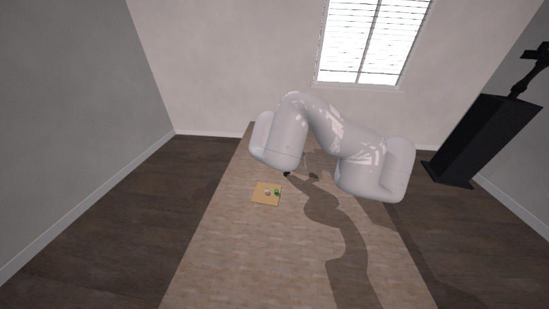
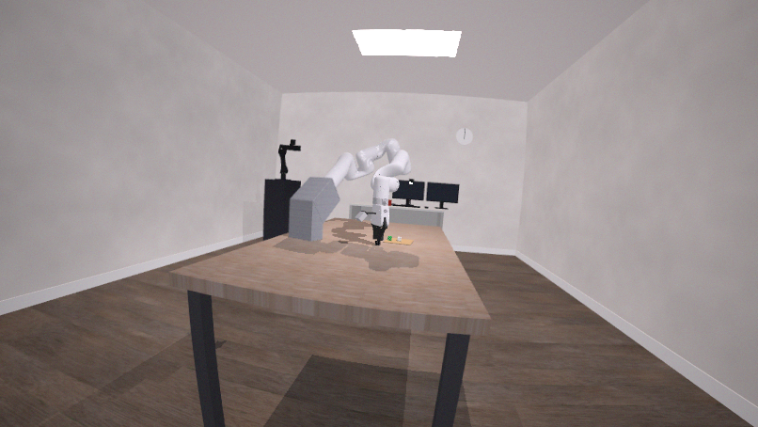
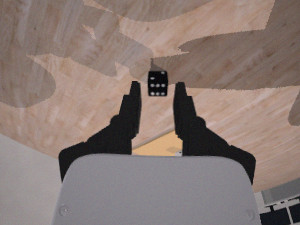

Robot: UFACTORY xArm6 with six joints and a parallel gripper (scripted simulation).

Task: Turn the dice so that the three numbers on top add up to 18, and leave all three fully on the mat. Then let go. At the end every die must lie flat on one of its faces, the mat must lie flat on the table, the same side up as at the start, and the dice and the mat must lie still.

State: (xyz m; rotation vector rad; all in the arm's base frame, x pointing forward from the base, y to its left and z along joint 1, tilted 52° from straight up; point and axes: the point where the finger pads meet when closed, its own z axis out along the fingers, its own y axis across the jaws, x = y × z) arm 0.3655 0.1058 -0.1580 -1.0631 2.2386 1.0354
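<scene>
Now: hand 4 cm above the black die. Round my hand: mat 16 cm to the left, 6 cm ahead, 4 cm below; then white die 16 cm to the left, 6 cm ahead, 3 cm below; then green die 15 cm to the left, 3 cm below, 1 cm ahead.
</scene>
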